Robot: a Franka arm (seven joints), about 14 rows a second.
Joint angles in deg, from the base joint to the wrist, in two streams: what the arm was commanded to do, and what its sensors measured. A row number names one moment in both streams.
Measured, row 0:
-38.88 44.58 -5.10 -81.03 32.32 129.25 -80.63
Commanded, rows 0 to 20:
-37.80 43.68 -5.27 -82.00 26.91 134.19 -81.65
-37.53 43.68 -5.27 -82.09 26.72 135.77 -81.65
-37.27 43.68 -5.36 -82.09 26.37 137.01 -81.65
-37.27 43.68 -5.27 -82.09 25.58 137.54 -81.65
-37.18 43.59 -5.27 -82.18 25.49 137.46 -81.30
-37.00 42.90 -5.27 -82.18 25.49 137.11 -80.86
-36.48 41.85 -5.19 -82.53 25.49 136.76 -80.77
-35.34 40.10 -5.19 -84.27 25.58 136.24 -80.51
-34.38 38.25 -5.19 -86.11 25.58 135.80 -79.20
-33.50 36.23 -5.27 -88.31 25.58 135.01 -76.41
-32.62 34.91 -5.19 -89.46 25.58 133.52 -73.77
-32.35 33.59 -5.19 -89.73 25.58 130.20 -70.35
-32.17 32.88 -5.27 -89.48 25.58 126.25 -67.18
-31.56 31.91 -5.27 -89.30 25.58 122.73 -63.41
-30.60 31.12 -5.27 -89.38 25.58 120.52 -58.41
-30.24 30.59 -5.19 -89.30 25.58 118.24 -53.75
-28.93 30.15 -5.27 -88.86 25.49 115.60 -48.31
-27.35 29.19 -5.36 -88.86 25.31 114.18 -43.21
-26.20 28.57 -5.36 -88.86 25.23 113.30 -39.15
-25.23 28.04 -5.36 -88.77 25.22 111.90 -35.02
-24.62 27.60 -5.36 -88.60 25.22 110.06 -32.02
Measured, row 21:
-26.25 30.22 -4.92 -86.94 26.62 112.70 -39.14
